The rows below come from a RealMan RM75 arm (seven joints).
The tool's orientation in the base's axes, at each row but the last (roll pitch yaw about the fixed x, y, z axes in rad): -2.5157, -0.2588, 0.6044; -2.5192, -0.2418, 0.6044; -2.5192, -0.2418, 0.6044; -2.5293, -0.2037, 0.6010; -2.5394, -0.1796, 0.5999; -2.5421, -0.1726, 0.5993; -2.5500, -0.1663, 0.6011; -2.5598, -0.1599, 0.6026; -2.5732, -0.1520, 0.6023; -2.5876, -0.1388, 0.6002
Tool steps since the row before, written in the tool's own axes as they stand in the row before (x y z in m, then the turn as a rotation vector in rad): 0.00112, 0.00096, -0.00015, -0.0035, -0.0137, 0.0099; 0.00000, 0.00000, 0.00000, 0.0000, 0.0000, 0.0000; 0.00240, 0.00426, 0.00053, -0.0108, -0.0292, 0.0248; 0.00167, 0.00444, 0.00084, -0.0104, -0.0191, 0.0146; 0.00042, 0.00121, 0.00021, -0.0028, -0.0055, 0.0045; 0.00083, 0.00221, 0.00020, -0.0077, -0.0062, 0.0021; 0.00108, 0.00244, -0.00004, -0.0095, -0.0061, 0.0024; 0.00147, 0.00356, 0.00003, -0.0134, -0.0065, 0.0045; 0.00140, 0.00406, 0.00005, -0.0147, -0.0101, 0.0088; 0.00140, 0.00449, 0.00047, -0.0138, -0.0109, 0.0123
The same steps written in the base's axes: 0.00148, -0.00003, -0.00014, -0.0124, 0.0120, -0.0009; 0.00000, 0.00000, 0.00000, 0.0000, 0.0000, 0.0000; 0.00428, -0.00087, -0.00225, -0.0297, 0.0259, -0.0056; 0.00367, -0.00130, -0.00283, -0.0218, 0.0142, -0.0031; 0.00096, -0.00040, -0.00077, -0.0062, 0.0043, -0.0011; 0.00184, -0.00082, -0.00125, -0.0101, 0.0008, 0.0004; 0.00222, -0.00096, -0.00113, -0.0115, -0.0002, -0.0002; 0.00313, -0.00144, -0.00172, -0.0154, -0.0010, -0.0023; 0.00334, -0.00182, -0.00199, -0.0192, 0.0029, -0.0042; 0.00348, -0.00195, -0.00254, -0.0196, 0.0056, -0.0066
